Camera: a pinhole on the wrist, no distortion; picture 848 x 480 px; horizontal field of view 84.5 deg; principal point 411.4 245.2 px. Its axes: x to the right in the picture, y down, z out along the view. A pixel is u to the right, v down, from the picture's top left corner.
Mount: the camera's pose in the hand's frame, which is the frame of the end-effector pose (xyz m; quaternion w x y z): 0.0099 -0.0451 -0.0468 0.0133 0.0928 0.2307 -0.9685
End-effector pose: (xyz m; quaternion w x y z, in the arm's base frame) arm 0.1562 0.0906 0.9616 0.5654 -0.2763 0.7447 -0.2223
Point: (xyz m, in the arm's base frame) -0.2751 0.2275 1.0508
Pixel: behind the camera
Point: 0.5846 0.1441 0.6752
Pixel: outside the picture
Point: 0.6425 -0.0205 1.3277
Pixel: 581 330
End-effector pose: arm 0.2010 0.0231 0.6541 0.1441 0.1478 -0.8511 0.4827
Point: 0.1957 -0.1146 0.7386
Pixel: 188 327
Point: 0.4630 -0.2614 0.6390
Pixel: 625 282
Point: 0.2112 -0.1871 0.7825
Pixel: 216 415
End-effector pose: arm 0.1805 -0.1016 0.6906 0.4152 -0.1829 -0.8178 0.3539
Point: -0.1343 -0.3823 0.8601
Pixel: 219 350
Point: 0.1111 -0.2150 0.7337
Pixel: 369 236
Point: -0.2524 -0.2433 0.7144
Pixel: 109 99
